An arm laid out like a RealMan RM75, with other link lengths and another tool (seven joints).
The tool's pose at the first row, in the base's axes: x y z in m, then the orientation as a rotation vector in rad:
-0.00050, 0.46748, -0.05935, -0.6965, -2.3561, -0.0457
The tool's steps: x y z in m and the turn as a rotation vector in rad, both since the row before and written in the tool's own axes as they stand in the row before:
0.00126, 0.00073, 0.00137, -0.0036, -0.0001, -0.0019
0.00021, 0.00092, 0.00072, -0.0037, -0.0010, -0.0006
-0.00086, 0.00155, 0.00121, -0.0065, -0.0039, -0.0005
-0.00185, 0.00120, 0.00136, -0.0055, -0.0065, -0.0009
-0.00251, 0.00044, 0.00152, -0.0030, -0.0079, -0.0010
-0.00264, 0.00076, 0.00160, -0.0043, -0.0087, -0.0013
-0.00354, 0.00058, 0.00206, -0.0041, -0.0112, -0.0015
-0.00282, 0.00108, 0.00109, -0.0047, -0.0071, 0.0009
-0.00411, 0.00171, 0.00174, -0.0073, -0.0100, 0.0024
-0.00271, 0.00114, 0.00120, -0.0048, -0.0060, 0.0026
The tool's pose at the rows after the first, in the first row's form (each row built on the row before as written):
-0.00175, 0.46899, -0.05974, -0.6960, -2.3573, -0.0508
-0.00186, 0.47003, -0.06030, -0.6973, -2.3589, -0.0551
-0.00126, 0.47122, -0.06199, -0.7005, -2.3636, -0.0617
-0.00028, 0.47168, -0.06434, -0.7033, -2.3708, -0.0664
0.00067, 0.47121, -0.06711, -0.7050, -2.3791, -0.0677
0.00184, 0.47097, -0.07006, -0.7071, -2.3884, -0.0705
0.00328, 0.47025, -0.07387, -0.7094, -2.4001, -0.0723
0.00508, 0.47008, -0.07652, -0.7140, -2.4071, -0.0752
0.00772, 0.46997, -0.08050, -0.7222, -2.4166, -0.0797
0.00947, 0.46990, -0.08315, -0.7287, -2.4219, -0.0824

